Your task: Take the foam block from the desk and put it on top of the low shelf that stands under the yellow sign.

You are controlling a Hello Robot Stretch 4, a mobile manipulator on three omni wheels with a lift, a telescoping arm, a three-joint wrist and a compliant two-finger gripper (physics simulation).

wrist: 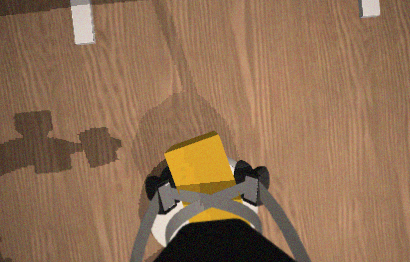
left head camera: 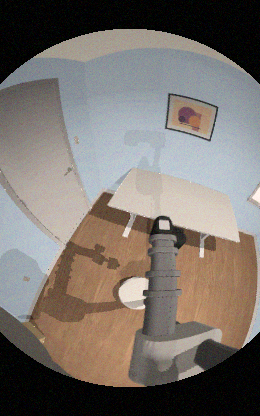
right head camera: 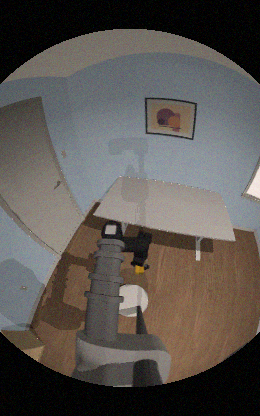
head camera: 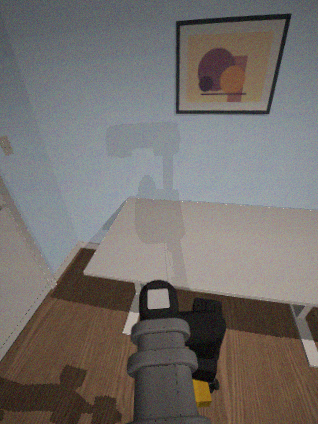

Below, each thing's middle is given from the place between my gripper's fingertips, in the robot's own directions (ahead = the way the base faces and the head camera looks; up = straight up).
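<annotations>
Framed picture (head camera: 230, 65): 700 mm above my hand, 1150 mm ahead of it and 360 mm to the right of it. Yellow foam block (wrist: 200, 164): 20 mm above my hand.
</annotations>
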